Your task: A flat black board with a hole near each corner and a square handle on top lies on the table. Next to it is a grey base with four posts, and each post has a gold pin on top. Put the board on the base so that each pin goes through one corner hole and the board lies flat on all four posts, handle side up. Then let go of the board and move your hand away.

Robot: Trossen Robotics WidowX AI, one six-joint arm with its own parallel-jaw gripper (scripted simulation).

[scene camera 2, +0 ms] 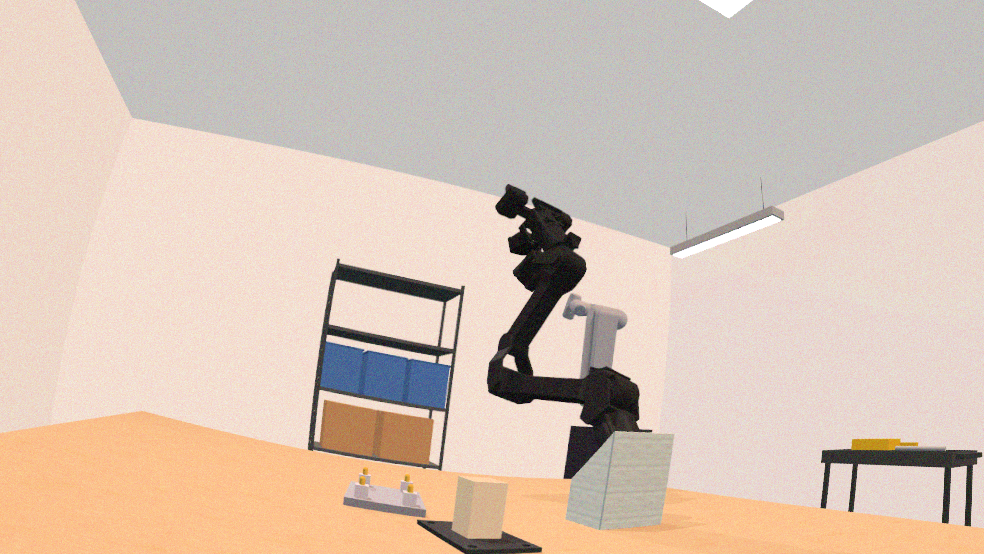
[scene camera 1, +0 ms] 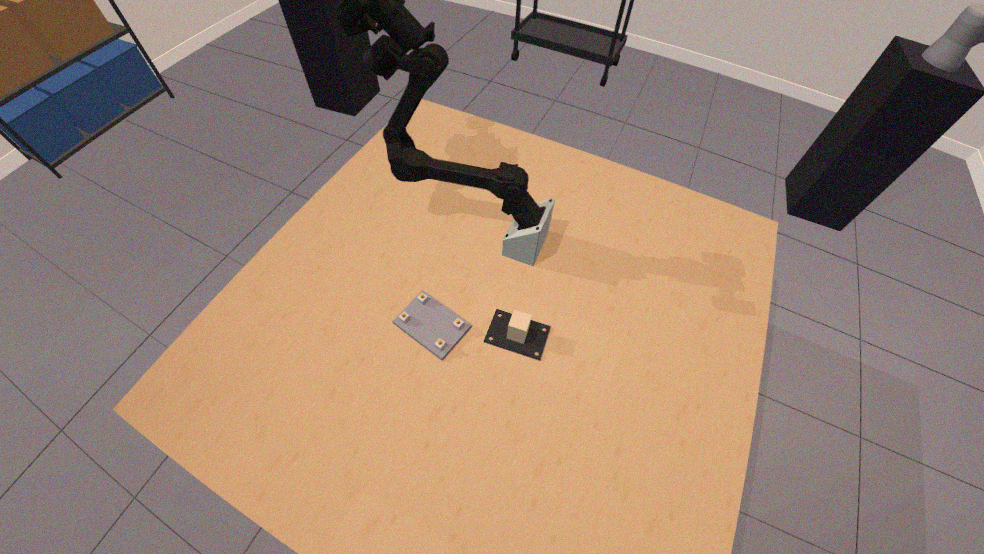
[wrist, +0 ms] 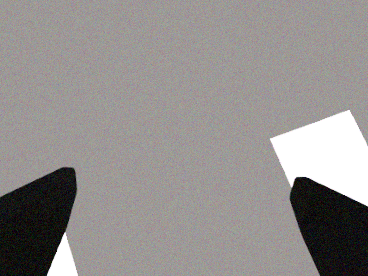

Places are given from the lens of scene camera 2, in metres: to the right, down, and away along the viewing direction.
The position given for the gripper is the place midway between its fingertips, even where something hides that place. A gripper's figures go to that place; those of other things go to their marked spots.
gripper (scene camera 2: 520, 192): 0.06, -0.19, 1.23
grey base (scene camera 2: 380, 498): -0.15, 0.30, 0.67
